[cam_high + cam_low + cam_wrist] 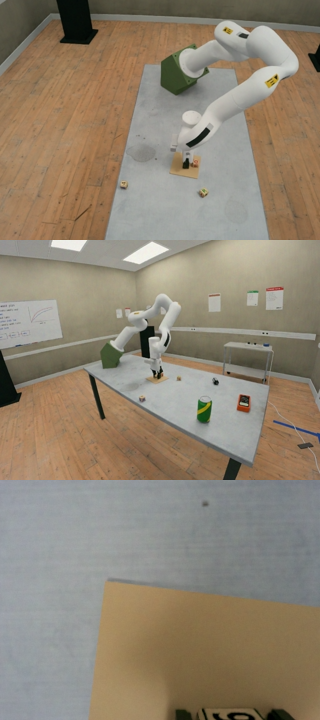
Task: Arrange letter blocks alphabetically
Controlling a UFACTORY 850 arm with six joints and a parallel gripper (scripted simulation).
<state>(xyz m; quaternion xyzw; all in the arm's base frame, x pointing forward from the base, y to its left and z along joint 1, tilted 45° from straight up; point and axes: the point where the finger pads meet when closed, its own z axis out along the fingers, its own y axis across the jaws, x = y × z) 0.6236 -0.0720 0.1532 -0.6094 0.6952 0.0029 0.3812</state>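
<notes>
The tan square mat is 20 mm below my hand. From my hand the other things lie so: block marked 4: 170 mm ahead, 280 mm to the right, 10 mm below; then green can: 540 mm ahead, 180 mm to the right, 40 mm above; then small black object: 420 mm ahead, 200 mm to the left, 10 mm below.
</notes>
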